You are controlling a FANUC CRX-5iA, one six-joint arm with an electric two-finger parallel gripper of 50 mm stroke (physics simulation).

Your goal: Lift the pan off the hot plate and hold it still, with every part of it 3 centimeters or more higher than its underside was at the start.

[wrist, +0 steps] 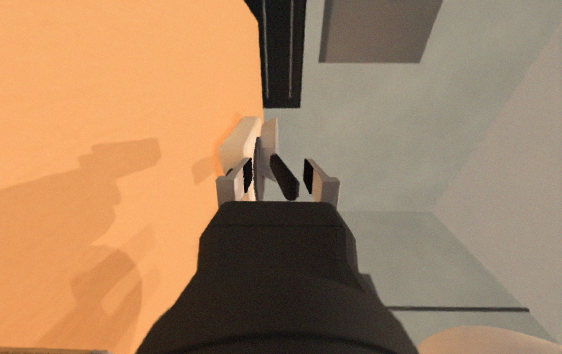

gripper: 278,169
pan: 272,167
hot plate: 242,142
